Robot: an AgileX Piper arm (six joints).
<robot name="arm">
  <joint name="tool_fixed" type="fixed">
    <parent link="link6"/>
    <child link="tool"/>
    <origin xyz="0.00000 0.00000 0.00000" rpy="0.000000 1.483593 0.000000"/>
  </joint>
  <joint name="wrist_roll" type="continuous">
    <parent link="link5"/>
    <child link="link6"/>
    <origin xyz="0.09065 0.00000 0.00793"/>
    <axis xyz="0.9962 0 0.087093"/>
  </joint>
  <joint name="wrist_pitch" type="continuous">
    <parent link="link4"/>
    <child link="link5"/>
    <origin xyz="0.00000 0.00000 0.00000"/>
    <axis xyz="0 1 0"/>
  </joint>
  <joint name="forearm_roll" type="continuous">
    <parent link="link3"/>
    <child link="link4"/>
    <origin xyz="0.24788 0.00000 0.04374"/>
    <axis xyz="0.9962 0 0.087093"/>
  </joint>
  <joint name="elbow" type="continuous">
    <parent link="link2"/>
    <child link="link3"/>
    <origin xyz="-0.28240 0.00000 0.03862"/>
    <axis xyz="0 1 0"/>
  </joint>
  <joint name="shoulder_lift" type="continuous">
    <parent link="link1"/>
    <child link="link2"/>
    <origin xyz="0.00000 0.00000 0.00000"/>
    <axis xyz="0 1 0"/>
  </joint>
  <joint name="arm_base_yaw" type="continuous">
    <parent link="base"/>
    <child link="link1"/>
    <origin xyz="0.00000 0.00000 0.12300"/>
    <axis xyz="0 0 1"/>
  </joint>
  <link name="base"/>
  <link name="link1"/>
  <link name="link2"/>
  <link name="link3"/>
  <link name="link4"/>
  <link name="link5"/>
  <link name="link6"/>
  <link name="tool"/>
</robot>
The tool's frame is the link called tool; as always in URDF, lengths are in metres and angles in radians. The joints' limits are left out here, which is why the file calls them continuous.
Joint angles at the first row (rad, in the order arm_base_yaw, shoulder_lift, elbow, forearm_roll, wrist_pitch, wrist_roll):
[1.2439 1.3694 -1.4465 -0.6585 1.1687 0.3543]
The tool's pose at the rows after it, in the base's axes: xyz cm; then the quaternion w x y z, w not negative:
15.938 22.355 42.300 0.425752 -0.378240 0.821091 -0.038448
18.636 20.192 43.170 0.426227 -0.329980 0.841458 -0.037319
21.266 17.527 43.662 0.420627 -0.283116 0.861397 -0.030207
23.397 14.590 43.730 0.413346 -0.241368 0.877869 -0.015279
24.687 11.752 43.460 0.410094 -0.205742 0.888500 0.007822
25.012 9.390 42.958 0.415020 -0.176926 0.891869 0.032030
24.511 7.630 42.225 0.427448 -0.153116 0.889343 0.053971
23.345 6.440 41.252 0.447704 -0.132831 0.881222 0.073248
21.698 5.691 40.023 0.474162 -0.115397 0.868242 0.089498
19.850 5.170 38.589 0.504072 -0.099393 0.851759 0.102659
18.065 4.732 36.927 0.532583 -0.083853 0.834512 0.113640
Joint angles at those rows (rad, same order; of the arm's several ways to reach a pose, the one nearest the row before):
[1.1350 1.3641 -1.4854 -0.6445 1.1604 0.3423]
[0.9924 1.3627 -1.5203 -0.5850 1.1402 0.3042]
[0.8288 1.3611 -1.5435 -0.4890 1.1110 0.2443]
[0.6614 1.3538 -1.5450 -0.3654 1.0731 0.1684]
[0.5089 1.3344 -1.5185 -0.2288 1.0259 0.0879]
[0.3890 1.2984 -1.4626 -0.1066 0.9695 0.0178]
[0.3039 1.2449 -1.3793 -0.0078 0.9016 -0.0351]
[0.2506 1.1732 -1.2710 0.0679 0.8161 -0.0700]
[0.2241 1.0864 -1.1441 0.1221 0.7143 -0.0887]
[0.2148 0.9927 -1.0103 0.1594 0.6031 -0.0952]
[0.2128 0.9012 -0.8777 0.1894 0.4920 -0.0971]

